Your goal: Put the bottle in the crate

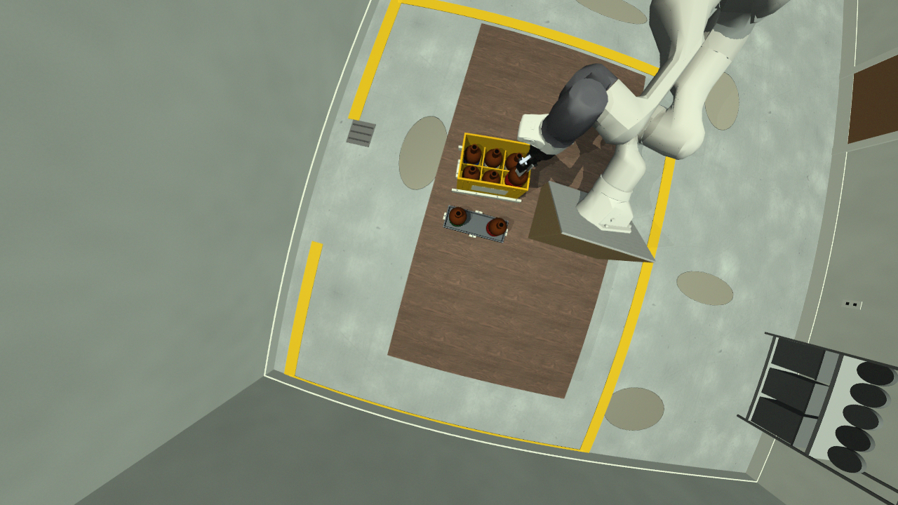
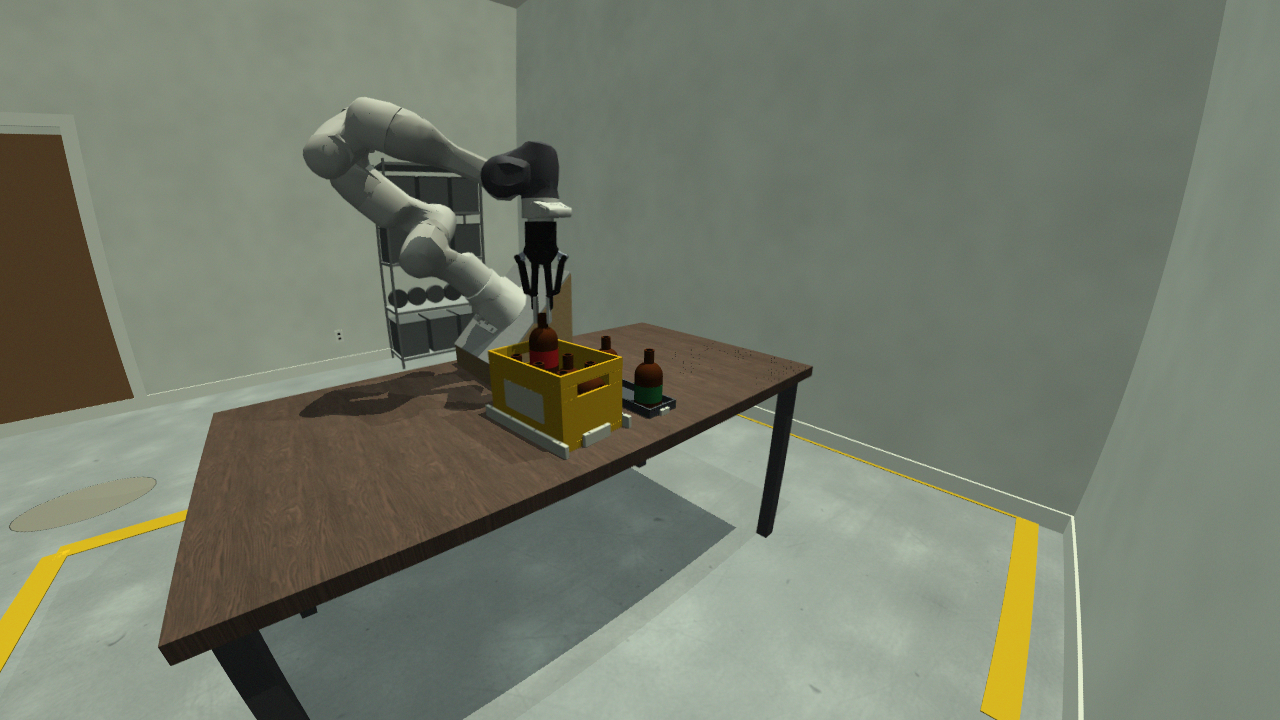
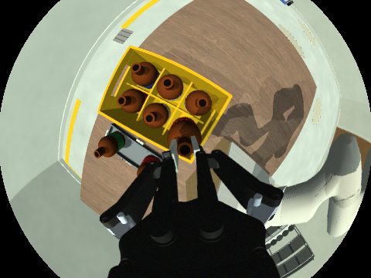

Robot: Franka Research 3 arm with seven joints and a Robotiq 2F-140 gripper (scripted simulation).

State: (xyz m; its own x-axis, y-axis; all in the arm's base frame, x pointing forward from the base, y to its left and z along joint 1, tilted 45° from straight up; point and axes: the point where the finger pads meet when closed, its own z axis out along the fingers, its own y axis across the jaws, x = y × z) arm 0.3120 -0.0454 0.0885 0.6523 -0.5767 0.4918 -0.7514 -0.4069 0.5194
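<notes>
Right now my hand is 90 mm short of the yellow crate, 40 mm to the left of it and 180 mm above it. The rest, counted from my hand: grey tray 110 mm ahead, 190 mm to the left, 250 mm below.
</notes>
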